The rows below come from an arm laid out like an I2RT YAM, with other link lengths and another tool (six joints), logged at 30 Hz.
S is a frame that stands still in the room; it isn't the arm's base.
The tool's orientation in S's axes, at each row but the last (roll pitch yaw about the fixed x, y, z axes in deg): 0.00 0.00 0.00; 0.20 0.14 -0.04; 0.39 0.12 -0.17; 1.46 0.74 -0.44; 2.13 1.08 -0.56; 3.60 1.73 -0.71; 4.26 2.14 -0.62
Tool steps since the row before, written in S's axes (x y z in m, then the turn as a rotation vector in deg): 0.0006 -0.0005 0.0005 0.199 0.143 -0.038; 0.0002 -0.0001 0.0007 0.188 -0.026 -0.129; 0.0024 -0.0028 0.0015 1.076 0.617 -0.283; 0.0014 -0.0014 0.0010 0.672 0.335 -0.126; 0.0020 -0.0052 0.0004 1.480 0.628 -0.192; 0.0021 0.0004 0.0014 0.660 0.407 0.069; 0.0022 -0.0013 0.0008 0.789 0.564 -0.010
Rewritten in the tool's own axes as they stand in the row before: 0.0006 -0.0005 0.0005 0.199 0.143 -0.038; 0.0002 -0.0001 0.0007 0.188 -0.026 -0.128; 0.0024 -0.0028 0.0015 1.075 0.618 -0.285; 0.0014 -0.0014 0.0011 0.671 0.337 -0.126; 0.0020 -0.0052 0.0006 1.477 0.636 -0.188; 0.0021 0.0005 0.0014 0.653 0.420 0.062; 0.0022 -0.0012 0.0010 0.783 0.572 -0.023
